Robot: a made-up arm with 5 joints. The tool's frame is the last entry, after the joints. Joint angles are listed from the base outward. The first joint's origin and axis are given. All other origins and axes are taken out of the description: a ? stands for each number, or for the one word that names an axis. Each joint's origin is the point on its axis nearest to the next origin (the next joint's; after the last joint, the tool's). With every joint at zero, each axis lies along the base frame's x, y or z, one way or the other. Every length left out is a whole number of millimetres.
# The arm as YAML. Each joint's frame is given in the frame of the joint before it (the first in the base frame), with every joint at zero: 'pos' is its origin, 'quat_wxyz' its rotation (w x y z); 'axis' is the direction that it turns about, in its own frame. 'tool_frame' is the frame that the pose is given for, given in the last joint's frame.
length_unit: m
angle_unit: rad
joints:
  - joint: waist
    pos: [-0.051, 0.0, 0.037]
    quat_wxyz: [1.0, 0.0, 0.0, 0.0]
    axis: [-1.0, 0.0, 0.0]
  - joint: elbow
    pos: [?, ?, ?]
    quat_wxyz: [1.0, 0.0, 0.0, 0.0]
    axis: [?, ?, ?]
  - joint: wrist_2
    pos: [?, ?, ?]
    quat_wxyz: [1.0, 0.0, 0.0, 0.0]
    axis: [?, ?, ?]
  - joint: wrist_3
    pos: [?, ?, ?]
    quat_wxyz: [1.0, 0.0, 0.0, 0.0]
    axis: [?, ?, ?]
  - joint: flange
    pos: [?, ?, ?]
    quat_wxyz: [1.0, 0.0, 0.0, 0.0]
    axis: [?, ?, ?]
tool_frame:
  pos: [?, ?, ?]
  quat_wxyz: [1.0, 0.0, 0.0, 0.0]
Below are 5 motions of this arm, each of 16 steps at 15 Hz.
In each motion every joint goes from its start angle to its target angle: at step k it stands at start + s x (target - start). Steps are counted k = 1, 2, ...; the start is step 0. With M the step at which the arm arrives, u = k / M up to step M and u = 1 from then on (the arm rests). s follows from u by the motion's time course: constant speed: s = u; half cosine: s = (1 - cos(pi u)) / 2; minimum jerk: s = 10 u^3 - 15 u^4 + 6 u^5.
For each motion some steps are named. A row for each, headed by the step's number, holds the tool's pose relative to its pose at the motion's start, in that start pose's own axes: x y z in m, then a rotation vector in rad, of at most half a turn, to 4 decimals.
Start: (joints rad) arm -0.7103 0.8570 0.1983 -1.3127 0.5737
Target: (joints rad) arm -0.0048 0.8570 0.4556 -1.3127 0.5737
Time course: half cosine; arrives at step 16
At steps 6, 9, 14, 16:
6: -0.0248 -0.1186 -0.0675 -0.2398 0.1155 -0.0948
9: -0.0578 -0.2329 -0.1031 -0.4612 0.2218 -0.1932
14: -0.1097 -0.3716 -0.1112 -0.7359 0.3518 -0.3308
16: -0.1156 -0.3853 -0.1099 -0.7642 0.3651 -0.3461

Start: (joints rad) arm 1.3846 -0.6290 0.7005 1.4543 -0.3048
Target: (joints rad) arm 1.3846 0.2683 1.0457 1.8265 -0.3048
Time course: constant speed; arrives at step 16
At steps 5, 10, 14, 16:
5: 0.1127 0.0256 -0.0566 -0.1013 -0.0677 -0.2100
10: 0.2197 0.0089 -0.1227 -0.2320 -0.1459 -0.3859
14: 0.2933 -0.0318 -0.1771 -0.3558 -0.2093 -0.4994
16: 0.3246 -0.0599 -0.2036 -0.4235 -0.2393 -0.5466

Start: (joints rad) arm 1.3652 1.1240 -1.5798 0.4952 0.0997
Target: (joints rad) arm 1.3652 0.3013 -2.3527 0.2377 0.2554
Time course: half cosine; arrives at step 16
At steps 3, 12, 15, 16:
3: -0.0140 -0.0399 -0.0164 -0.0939 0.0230 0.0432
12: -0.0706 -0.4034 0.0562 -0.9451 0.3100 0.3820
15: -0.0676 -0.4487 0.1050 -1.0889 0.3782 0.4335
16: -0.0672 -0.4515 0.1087 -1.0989 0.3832 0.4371

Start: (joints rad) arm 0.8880 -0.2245 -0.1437 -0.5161 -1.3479
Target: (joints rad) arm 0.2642 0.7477 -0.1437 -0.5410 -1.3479
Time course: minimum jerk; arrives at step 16
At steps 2, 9, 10, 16:
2: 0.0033 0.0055 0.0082 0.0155 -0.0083 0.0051
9: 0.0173 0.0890 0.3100 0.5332 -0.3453 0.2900
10: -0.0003 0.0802 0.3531 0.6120 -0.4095 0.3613
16: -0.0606 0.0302 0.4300 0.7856 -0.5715 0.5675

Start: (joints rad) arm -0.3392 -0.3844 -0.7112 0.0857 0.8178
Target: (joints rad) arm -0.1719 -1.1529 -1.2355 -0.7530 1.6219
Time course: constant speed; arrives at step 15
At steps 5, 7, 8, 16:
5: 0.2366 -0.0922 -0.0085 -0.1605 -0.4937 -0.0672
7: 0.3298 -0.1135 0.0369 -0.1827 -0.7090 -0.0929
8: 0.3720 -0.1198 0.0693 -0.1839 -0.8191 -0.1040
16: 0.5075 -0.0858 0.4116 0.0064 -1.5934 -0.1122

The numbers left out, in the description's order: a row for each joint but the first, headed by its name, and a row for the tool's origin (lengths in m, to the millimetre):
elbow: xyz 0.0 -0.119 -0.299, axis 0.0 1.0 0.0
wrist_2: xyz 0.001 0.0 0.004, axis 0.0 0.0 -1.0
wrist_3: xyz -0.254 -0.111 0.0, axis 1.0 0.0 0.0
flange: xyz 0.0 0.027 -0.311, axis 0.0 0.0 -1.0
tool: xyz 0.004 0.33 0.0

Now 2 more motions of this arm.
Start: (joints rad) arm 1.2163 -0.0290 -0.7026 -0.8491 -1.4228
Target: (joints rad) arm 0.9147 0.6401 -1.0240 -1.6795 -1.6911
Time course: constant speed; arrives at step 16
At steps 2, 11, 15, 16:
2: -0.0312 -0.0148 -0.0083 -0.0110 0.0189 0.0884
11: -0.1180 -0.1550 -0.0824 -0.1678 0.0826 0.4416
15: -0.1188 -0.2446 -0.1224 -0.2837 0.1074 0.5568
16: -0.1152 -0.2684 -0.1318 -0.3158 0.1138 0.5803

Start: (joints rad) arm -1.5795 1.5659 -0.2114 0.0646 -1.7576
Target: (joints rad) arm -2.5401 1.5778 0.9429 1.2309 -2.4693
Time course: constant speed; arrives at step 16
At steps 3, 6, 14, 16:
3: 0.0902 -0.0523 -0.0120 -0.0591 -0.2116 0.0967
6: 0.1891 -0.1052 -0.0262 -0.1535 -0.4113 0.1911
14: 0.4876 -0.2487 -0.0478 -0.5664 -0.8553 0.4141
16: 0.5651 -0.2845 -0.0426 -0.7031 -0.9400 0.4597

